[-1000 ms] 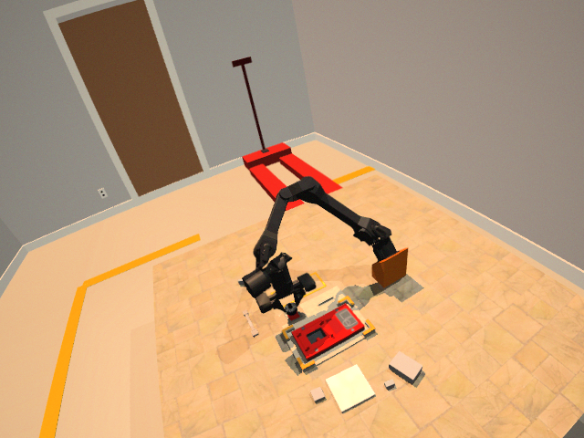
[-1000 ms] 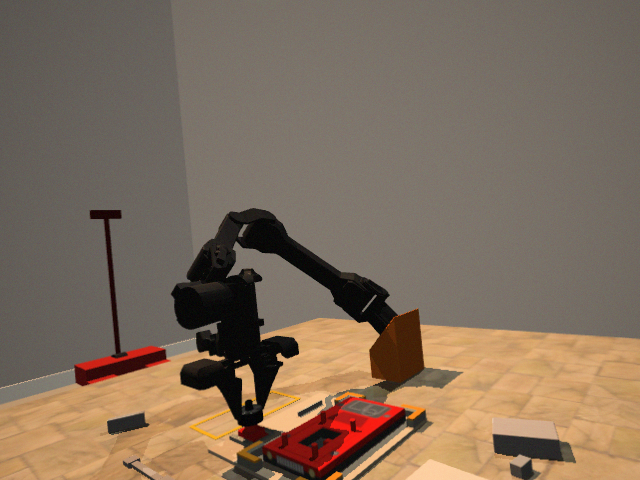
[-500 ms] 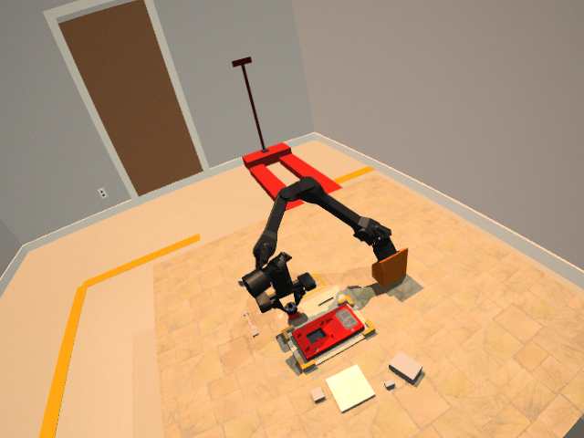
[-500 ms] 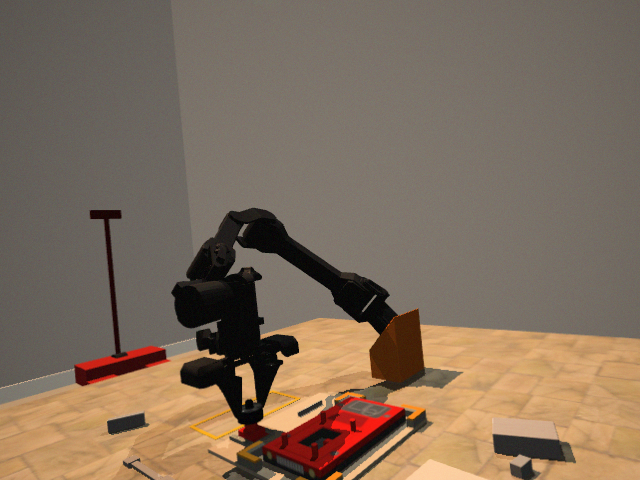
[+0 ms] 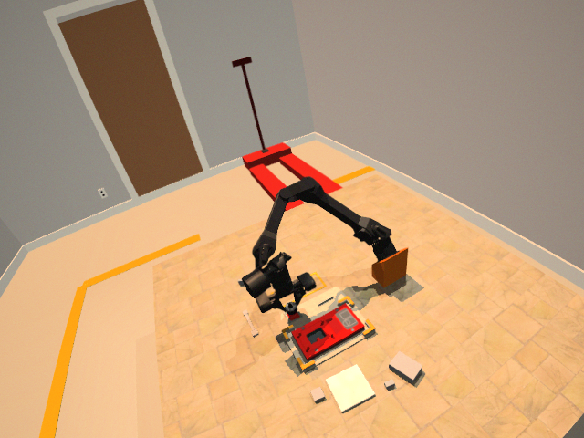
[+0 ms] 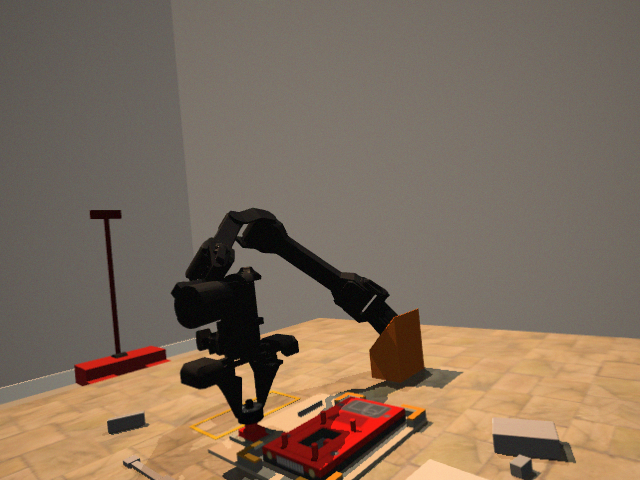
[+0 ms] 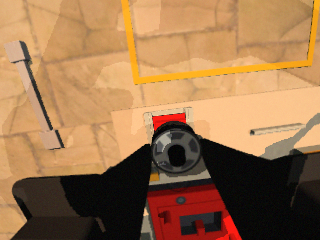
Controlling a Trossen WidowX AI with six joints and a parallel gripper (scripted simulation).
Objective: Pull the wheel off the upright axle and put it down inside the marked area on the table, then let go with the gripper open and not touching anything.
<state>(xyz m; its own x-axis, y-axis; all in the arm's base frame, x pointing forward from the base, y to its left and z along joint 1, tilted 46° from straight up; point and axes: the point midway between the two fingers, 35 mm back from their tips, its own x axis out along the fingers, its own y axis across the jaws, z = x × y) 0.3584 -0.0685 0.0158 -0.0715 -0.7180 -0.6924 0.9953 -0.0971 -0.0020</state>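
Right now my gripper tip is right at the wheel. Also, from my gripper tip: cream square plate (310 mm to the left, 40 mm below, 10 mm behind); then wrench (140 mm ahead, 60 mm to the right, 40 mm below); then upright axle (10 mm below).
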